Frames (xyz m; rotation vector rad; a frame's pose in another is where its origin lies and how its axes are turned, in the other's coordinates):
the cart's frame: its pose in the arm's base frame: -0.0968 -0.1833 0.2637 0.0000 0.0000 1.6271
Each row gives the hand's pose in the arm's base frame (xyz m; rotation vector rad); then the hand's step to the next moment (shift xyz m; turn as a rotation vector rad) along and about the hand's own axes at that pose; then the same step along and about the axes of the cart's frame.
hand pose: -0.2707 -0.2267 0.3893 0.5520 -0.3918 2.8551
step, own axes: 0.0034 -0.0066 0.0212 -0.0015 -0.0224 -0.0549
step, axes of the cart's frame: 0.0001 -0.0057 0.0217 0.0377 0.0093 -0.0448
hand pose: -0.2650 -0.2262 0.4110 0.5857 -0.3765 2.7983
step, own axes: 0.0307 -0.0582 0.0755 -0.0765 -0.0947 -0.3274
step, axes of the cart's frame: 0.0366 -0.0191 0.0913 0.1728 0.0102 -0.3034
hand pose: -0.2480 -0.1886 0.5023 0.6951 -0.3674 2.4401
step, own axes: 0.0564 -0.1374 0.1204 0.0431 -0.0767 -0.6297
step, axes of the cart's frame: 0.0820 -0.0941 0.1448 0.3445 0.2152 -0.4892
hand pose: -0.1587 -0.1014 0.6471 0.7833 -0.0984 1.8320
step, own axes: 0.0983 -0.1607 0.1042 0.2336 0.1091 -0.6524
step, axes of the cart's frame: 0.0916 -0.1736 0.0884 0.4440 0.4180 -0.3467
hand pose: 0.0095 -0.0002 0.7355 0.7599 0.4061 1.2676
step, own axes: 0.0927 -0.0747 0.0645 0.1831 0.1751 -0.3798
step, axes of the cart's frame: 0.0552 -0.1236 0.0042 0.3187 0.3052 -0.1170
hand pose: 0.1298 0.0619 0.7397 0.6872 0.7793 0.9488
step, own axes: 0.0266 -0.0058 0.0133 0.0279 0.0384 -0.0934
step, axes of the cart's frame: 0.0177 -0.0242 -0.0046 0.0614 0.0802 -0.0278
